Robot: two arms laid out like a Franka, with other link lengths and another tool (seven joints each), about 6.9 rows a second.
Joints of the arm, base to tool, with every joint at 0 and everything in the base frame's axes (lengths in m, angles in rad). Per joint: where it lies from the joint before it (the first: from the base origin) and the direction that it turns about. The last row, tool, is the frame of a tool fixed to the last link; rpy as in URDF.
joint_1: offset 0 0 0.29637 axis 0 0 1
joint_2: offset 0 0 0 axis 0 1 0
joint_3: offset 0 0 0.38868 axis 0 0 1
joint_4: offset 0.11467 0 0 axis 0 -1 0
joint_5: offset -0.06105 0 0.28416 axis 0 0 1
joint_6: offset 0 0 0 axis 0 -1 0
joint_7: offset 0.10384 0 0 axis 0 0 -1
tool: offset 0.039 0.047 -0.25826 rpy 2.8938 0 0.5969
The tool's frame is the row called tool.
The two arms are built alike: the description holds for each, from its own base.
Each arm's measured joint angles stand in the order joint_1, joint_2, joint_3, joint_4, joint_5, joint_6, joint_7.
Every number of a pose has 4 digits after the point. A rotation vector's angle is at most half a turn.
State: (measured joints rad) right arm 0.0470 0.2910 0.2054 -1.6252 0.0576 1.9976 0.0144; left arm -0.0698 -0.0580 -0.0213 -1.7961 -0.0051 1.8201 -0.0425
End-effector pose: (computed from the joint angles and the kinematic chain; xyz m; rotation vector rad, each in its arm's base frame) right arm 0.6414 0.2141 0.3612 2.7663 1.1464 0.3009; left arm 0.5458 -0.0023 0.4579 2.7589 0.7656 0.2051
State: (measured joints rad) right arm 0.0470 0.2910 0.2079 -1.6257 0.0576 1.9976 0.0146; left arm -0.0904 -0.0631 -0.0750 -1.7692 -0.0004 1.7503 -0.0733
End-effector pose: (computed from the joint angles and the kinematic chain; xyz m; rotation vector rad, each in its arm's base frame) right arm 0.6408 0.2155 0.3611 2.7659 1.1498 0.3008; left arm 0.5311 -0.0390 0.4619 2.7942 0.7139 0.1505
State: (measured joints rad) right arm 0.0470 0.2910 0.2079 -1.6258 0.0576 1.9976 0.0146; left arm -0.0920 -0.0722 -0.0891 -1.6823 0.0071 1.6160 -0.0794
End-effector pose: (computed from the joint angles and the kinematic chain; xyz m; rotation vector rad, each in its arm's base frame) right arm 0.6407 0.2155 0.3611 2.7660 1.1498 0.3007; left arm 0.5140 -0.0426 0.4853 2.8213 0.7107 0.1043
